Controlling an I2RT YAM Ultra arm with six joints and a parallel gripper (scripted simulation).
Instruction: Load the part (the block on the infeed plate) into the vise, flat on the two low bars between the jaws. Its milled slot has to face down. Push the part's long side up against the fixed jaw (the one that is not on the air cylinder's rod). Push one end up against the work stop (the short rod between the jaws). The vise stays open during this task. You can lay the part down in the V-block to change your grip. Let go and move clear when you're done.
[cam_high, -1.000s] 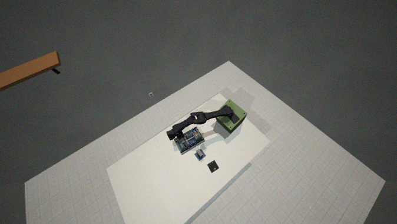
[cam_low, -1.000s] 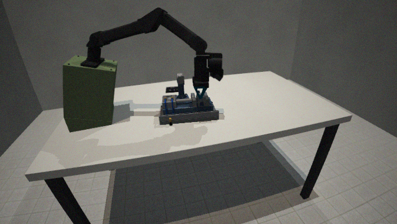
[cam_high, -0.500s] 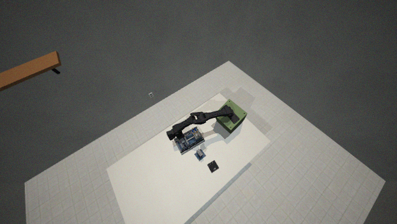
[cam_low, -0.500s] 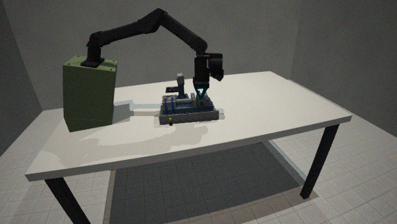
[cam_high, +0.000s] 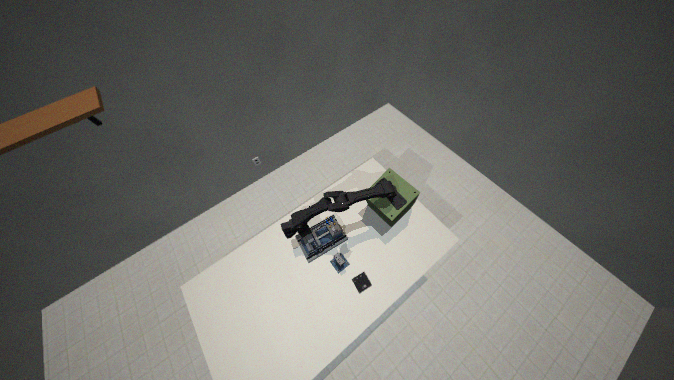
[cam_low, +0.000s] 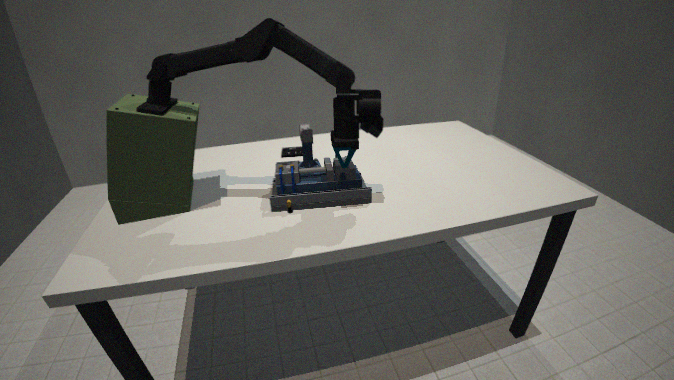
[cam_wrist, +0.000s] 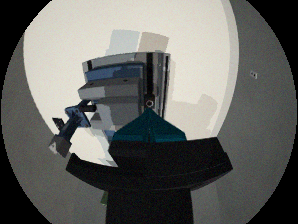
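My hand is 40 mm to the right of the grey block part and 30 mm above it. Round my hand: cylinder rod (90 mm behind, 70 mm to the left, 40 mm below); air cylinder (160 mm behind, 80 mm to the left, 40 mm below); vise (70 mm behind, 70 mm to the left, 80 mm below).
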